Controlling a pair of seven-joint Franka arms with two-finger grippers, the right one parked.
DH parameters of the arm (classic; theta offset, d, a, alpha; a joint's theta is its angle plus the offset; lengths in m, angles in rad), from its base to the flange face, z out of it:
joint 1: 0 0.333 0 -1.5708
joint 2: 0 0 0 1.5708
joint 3: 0 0.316 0.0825 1.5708
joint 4: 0 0 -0.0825 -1.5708
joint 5: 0 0.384 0 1.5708
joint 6: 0 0 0.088 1.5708
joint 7: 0 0.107 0 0
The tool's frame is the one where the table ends.
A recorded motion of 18 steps. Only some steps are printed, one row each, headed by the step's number.
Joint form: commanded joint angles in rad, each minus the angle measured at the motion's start. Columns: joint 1, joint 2, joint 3, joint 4, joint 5, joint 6, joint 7.
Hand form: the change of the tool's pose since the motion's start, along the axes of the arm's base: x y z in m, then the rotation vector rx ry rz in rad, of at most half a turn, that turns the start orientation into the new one. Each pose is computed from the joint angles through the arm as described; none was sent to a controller.
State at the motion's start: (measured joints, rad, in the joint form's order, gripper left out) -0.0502 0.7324 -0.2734 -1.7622 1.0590 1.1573 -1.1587
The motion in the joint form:
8: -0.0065 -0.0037 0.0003 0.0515 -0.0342 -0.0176 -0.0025
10: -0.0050 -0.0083 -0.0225 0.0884 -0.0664 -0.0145 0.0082
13: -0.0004 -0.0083 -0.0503 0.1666 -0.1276 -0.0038 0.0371
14: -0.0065 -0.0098 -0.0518 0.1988 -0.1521 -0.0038 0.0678
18: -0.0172 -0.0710 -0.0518 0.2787 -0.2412 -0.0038 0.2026
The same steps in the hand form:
8: 0.0114 -0.0057 0.0157 -0.0179 -0.0376 0.0371
10: 0.0191 -0.0197 0.0271 -0.0698 -0.0571 0.0494
13: 0.0355 -0.0377 0.0470 -0.1700 -0.0874 0.0802
14: 0.0417 -0.0443 0.0566 -0.2103 -0.0831 0.0878
18: 0.0576 -0.0588 0.1145 -0.3634 -0.0706 0.0989

